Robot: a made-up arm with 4 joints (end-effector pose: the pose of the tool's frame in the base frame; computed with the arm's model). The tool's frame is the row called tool.
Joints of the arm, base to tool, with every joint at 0 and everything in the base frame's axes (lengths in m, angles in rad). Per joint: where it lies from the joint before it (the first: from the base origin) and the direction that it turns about. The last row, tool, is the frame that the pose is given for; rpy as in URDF.
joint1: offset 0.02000 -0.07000 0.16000 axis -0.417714 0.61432 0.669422
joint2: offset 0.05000 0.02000 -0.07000 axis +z
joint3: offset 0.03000 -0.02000 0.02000 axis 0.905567 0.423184 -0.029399
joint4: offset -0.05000 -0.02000 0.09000 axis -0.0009 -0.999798 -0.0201
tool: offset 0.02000 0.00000 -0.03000 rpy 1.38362 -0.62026 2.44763
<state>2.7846 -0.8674 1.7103 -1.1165</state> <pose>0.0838 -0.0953 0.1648 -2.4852 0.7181 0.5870</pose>
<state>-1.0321 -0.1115 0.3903 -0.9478</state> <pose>0.0120 -0.1100 0.1515 -0.2776 -1.0977 -2.6147</pose>
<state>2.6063 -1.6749 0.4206 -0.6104</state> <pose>-0.0069 -0.0741 0.1875 2.9439 0.1645 1.8708</pose>
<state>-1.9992 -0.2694 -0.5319 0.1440</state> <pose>0.0088 -0.1035 0.1798 0.2354 -0.7779 1.1831</pose>
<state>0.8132 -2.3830 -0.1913 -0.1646</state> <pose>0.0217 -0.0132 0.1377 1.3941 0.0008 0.5580</pose>
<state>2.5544 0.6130 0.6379 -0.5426</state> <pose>0.0100 -0.0777 0.0669 -1.1326 0.0438 1.7497</pose>
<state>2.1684 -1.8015 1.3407 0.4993</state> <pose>0.0260 -0.1205 0.2064 1.5463 -0.3735 1.9873</pose>
